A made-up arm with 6 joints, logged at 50 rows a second.
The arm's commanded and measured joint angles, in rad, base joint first. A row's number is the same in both.
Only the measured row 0 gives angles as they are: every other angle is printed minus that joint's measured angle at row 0.
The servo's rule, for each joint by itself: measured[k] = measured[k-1] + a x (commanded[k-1-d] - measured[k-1]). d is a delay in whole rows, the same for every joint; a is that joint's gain. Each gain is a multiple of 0.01, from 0.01 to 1. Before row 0 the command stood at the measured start. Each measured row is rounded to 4 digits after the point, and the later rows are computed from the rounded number. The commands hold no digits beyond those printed.
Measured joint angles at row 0:
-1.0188, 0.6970, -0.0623, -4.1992, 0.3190, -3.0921
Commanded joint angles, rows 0 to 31:
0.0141, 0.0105, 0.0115, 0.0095, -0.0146, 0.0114
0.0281, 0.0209, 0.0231, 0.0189, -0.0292, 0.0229
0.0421, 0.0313, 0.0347, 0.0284, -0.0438, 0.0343
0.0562, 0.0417, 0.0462, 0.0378, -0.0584, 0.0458
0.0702, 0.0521, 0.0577, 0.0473, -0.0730, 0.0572
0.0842, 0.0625, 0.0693, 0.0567, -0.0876, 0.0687
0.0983, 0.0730, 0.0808, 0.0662, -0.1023, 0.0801
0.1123, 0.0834, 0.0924, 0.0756, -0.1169, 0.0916
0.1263, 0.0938, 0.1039, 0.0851, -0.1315, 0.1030
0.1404, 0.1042, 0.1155, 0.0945, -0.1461, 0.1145
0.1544, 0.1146, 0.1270, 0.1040, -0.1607, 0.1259
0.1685, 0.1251, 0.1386, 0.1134, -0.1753, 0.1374
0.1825, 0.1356, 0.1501, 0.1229, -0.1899, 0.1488
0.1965, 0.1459, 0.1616, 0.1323, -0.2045, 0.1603
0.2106, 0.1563, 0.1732, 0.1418, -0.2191, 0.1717
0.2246, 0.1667, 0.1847, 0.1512, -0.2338, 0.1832
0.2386, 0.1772, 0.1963, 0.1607, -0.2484, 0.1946
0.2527, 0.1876, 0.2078, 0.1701, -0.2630, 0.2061
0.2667, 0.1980, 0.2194, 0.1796, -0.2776, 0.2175
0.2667, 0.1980, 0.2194, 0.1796, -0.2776, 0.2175
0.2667, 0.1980, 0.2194, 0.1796, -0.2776, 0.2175
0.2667, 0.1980, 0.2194, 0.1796, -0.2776, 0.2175
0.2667, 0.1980, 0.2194, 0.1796, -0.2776, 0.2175
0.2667, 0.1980, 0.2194, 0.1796, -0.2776, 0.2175
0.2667, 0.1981, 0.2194, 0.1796, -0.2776, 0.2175
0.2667, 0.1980, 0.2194, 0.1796, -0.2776, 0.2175
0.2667, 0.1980, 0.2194, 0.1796, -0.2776, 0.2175
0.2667, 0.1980, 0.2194, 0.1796, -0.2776, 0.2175
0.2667, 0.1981, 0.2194, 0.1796, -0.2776, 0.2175
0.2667, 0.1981, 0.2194, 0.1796, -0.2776, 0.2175
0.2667, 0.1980, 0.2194, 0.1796, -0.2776, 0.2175
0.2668, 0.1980, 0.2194, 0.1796, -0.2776, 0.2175
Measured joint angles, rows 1 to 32:
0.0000, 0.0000, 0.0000, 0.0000, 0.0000, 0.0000
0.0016, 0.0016, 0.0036, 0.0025, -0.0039, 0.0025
0.0045, 0.0045, 0.0096, 0.0068, -0.0107, 0.0070
0.0086, 0.0085, 0.0174, 0.0124, -0.0196, 0.0130
0.0138, 0.0135, 0.0263, 0.0190, -0.0301, 0.0202
0.0200, 0.0193, 0.0360, 0.0264, -0.0417, 0.0283
0.0271, 0.0258, 0.0463, 0.0343, -0.0541, 0.0372
0.0349, 0.0329, 0.0570, 0.0426, -0.0671, 0.0466
0.0434, 0.0405, 0.0680, 0.0512, -0.0805, 0.0565
0.0525, 0.0485, 0.0791, 0.0600, -0.0943, 0.0667
0.0622, 0.0569, 0.0904, 0.0690, -0.1083, 0.0772
0.0723, 0.0656, 0.1017, 0.0781, -0.1224, 0.0879
0.0829, 0.0745, 0.1131, 0.0873, -0.1367, 0.0988
0.0939, 0.0837, 0.1246, 0.0966, -0.1511, 0.1098
0.1052, 0.0930, 0.1361, 0.1059, -0.1655, 0.1209
0.1168, 0.1025, 0.1476, 0.1152, -0.1800, 0.1321
0.1287, 0.1121, 0.1591, 0.1246, -0.1945, 0.1433
0.1408, 0.1219, 0.1706, 0.1340, -0.2091, 0.1546
0.1531, 0.1318, 0.1821, 0.1434, -0.2237, 0.1659
0.1656, 0.1417, 0.1937, 0.1528, -0.2383, 0.1773
0.1767, 0.1501, 0.2017, 0.1598, -0.2489, 0.1861
0.1866, 0.1573, 0.2072, 0.1649, -0.2566, 0.1930
0.1954, 0.1634, 0.2110, 0.1687, -0.2623, 0.1984
0.2032, 0.1686, 0.2136, 0.1715, -0.2664, 0.2026
0.2102, 0.1730, 0.2154, 0.1736, -0.2694, 0.2059
0.2164, 0.1768, 0.2166, 0.1752, -0.2716, 0.2085
0.2219, 0.1800, 0.2175, 0.1763, -0.2732, 0.2105
0.2268, 0.1827, 0.2181, 0.1772, -0.2744, 0.2120
0.2312, 0.1850, 0.2185, 0.1778, -0.2753, 0.2132
0.2351, 0.1870, 0.2188, 0.1783, -0.2759, 0.2141
0.2386, 0.1887, 0.2190, 0.1786, -0.2764, 0.2148
0.2417, 0.1901, 0.2191, 0.1789, -0.2767, 0.2154
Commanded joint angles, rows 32 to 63:
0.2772, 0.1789, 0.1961, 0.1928, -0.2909, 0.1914
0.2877, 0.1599, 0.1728, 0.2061, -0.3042, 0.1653
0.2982, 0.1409, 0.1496, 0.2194, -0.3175, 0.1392
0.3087, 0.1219, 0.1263, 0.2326, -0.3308, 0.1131
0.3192, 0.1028, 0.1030, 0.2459, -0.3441, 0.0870
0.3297, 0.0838, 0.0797, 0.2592, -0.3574, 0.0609
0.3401, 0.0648, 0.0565, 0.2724, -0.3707, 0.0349
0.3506, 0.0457, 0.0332, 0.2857, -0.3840, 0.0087
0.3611, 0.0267, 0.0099, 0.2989, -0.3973, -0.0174
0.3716, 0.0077, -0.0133, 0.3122, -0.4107, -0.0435
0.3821, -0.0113, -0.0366, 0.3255, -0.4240, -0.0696
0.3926, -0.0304, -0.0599, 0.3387, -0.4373, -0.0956
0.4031, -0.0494, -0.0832, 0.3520, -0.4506, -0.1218
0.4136, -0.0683, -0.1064, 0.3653, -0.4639, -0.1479
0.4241, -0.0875, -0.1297, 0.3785, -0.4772, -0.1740
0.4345, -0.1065, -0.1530, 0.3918, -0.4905, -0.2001
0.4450, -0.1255, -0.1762, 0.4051, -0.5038, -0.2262
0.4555, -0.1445, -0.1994, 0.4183, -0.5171, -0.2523
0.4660, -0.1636, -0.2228, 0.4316, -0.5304, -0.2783
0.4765, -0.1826, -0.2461, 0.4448, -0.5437, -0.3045
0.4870, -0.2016, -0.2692, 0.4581, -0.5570, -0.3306
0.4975, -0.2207, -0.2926, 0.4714, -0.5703, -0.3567
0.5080, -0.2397, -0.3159, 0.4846, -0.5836, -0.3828
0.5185, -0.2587, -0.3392, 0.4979, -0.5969, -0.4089
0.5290, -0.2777, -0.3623, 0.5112, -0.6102, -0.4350
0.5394, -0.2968, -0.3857, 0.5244, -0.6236, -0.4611
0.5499, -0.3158, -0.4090, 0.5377, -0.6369, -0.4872
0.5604, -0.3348, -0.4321, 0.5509, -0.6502, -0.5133
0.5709, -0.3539, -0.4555, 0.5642, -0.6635, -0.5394
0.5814, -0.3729, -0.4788, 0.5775, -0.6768, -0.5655
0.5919, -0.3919, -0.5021, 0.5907, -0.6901, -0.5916
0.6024, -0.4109, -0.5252, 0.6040, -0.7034, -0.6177
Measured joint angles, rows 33 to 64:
0.2445, 0.1913, 0.2192, 0.1791, -0.2769, 0.2159
0.2481, 0.1894, 0.2120, 0.1827, -0.2807, 0.2105
0.2525, 0.1850, 0.1998, 0.1888, -0.2870, 0.2006
0.2575, 0.1784, 0.1842, 0.1968, -0.2952, 0.1871
0.2631, 0.1699, 0.1663, 0.2061, -0.3048, 0.1708
0.2693, 0.1598, 0.1467, 0.2164, -0.3154, 0.1524
0.2759, 0.1484, 0.1259, 0.2275, -0.3267, 0.1323
0.2830, 0.1359, 0.1044, 0.2392, -0.3386, 0.1109
0.2904, 0.1224, 0.0823, 0.2513, -0.3509, 0.0884
0.2982, 0.1080, 0.0599, 0.2637, -0.3634, 0.0651
0.3063, 0.0930, 0.0372, 0.2763, -0.3762, 0.0412
0.3146, 0.0774, 0.0143, 0.2891, -0.3891, 0.0168
0.3232, 0.0612, -0.0087, 0.3020, -0.4021, -0.0079
0.3320, 0.0446, -0.0318, 0.3150, -0.4152, -0.0330
0.3410, 0.0277, -0.0549, 0.3281, -0.4283, -0.0583
0.3501, 0.0104, -0.0781, 0.3412, -0.4415, -0.0838
0.3594, -0.0071, -0.1013, 0.3544, -0.4547, -0.1094
0.3688, -0.0249, -0.1245, 0.3676, -0.4680, -0.1351
0.3783, -0.0428, -0.1477, 0.3808, -0.4813, -0.1609
0.3879, -0.0609, -0.1710, 0.3940, -0.4946, -0.1867
0.3976, -0.0792, -0.1943, 0.4072, -0.5079, -0.2126
0.4074, -0.0976, -0.2175, 0.4204, -0.5212, -0.2386
0.4173, -0.1161, -0.2408, 0.4337, -0.5345, -0.2646
0.4273, -0.1346, -0.2641, 0.4469, -0.5478, -0.2906
0.4373, -0.1532, -0.2874, 0.4602, -0.5611, -0.3166
0.4474, -0.1719, -0.3106, 0.4735, -0.5744, -0.3426
0.4575, -0.1906, -0.3339, 0.4867, -0.5877, -0.3687
0.4677, -0.2094, -0.3572, 0.5000, -0.6010, -0.3948
0.4779, -0.2282, -0.3804, 0.5132, -0.6143, -0.4209
0.4881, -0.2471, -0.4037, 0.5265, -0.6276, -0.4470
0.4984, -0.2660, -0.4270, 0.5398, -0.6409, -0.4731
0.5087, -0.2849, -0.4503, 0.5530, -0.6542, -0.4992

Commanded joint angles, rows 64 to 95:
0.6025, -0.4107, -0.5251, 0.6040, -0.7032, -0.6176
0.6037, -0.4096, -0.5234, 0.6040, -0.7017, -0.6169
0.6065, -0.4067, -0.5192, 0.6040, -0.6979, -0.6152
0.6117, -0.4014, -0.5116, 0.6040, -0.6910, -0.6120
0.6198, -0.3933, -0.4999, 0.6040, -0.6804, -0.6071
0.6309, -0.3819, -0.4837, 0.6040, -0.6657, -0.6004
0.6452, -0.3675, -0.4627, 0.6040, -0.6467, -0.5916
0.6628, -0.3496, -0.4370, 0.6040, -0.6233, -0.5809
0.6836, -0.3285, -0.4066, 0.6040, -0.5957, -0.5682
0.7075, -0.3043, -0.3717, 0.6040, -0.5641, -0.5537
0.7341, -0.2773, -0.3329, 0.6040, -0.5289, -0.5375
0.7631, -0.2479, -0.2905, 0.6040, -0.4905, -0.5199
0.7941, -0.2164, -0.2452, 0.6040, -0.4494, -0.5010
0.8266, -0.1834, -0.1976, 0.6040, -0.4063, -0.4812
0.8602, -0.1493, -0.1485, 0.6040, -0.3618, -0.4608
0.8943, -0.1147, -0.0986, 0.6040, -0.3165, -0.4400
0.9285, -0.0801, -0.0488, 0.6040, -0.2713, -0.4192
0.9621, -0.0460, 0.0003, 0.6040, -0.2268, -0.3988
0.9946, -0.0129, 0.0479, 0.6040, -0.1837, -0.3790
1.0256, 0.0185, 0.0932, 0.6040, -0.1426, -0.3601
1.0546, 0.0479, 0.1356, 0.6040, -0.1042, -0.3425
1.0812, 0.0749, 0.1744, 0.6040, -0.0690, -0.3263
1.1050, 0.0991, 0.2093, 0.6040, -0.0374, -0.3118
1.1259, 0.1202, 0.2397, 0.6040, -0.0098, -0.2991
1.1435, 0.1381, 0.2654, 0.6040, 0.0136, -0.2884
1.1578, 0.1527, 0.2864, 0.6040, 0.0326, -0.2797
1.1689, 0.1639, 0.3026, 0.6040, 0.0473, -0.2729
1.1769, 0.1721, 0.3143, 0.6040, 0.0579, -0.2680
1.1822, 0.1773, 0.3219, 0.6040, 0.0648, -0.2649
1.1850, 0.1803, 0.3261, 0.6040, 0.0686, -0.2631
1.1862, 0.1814, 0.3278, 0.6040, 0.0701, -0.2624
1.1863, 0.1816, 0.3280, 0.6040, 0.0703, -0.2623
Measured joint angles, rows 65 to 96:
0.5190, -0.3038, -0.4735, 0.5663, -0.6675, -0.5253
0.5282, -0.3198, -0.4895, 0.5761, -0.6771, -0.5456
0.5365, -0.3333, -0.5000, 0.5834, -0.6837, -0.5613
0.5442, -0.3443, -0.5060, 0.5888, -0.6875, -0.5732
0.5516, -0.3529, -0.5077, 0.5928, -0.6884, -0.5817
0.5591, -0.3590, -0.5053, 0.5957, -0.6862, -0.5873
0.5670, -0.3624, -0.4986, 0.5979, -0.6807, -0.5902
0.5756, -0.3632, -0.4875, 0.5995, -0.6715, -0.5905
0.5852, -0.3612, -0.4718, 0.6007, -0.6585, -0.5884
0.5960, -0.3563, -0.4516, 0.6016, -0.6415, -0.5840
0.6083, -0.3485, -0.4268, 0.6022, -0.6206, -0.5773
0.6221, -0.3378, -0.3977, 0.6027, -0.5958, -0.5685
0.6376, -0.3243, -0.3645, 0.6030, -0.5674, -0.5578
0.6548, -0.3081, -0.3275, 0.6033, -0.5355, -0.5453
0.6737, -0.2894, -0.2872, 0.6035, -0.5006, -0.5312
0.6942, -0.2684, -0.2442, 0.6036, -0.4631, -0.5157
0.7162, -0.2453, -0.1991, 0.6037, -0.4235, -0.4990
0.7396, -0.2205, -0.1525, 0.6038, -0.3824, -0.4814
0.7641, -0.1943, -0.1051, 0.6039, -0.3404, -0.4632
0.7895, -0.1671, -0.0577, 0.6039, -0.2981, -0.4447
0.8155, -0.1393, -0.0109, 0.6039, -0.2561, -0.4261
0.8418, -0.1112, 0.0345, 0.6039, -0.2151, -0.4077
0.8681, -0.0833, 0.0779, 0.6039, -0.1757, -0.3898
0.8942, -0.0559, 0.1186, 0.6039, -0.1384, -0.3726
0.9197, -0.0295, 0.1561, 0.6039, -0.1037, -0.3564
0.9443, -0.0044, 0.1900, 0.6039, -0.0720, -0.3414
0.9678, 0.0192, 0.2199, 0.6039, -0.0438, -0.3278
0.9899, 0.0409, 0.2455, 0.6039, -0.0192, -0.3157
1.0105, 0.0606, 0.2668, 0.6039, 0.0016, -0.3052
1.0294, 0.0781, 0.2839, 0.6039, 0.0187, -0.2963
1.0465, 0.0934, 0.2970, 0.6039, 0.0322, -0.2890
1.0619, 0.1066, 0.3065, 0.6039, 0.0424, -0.2831

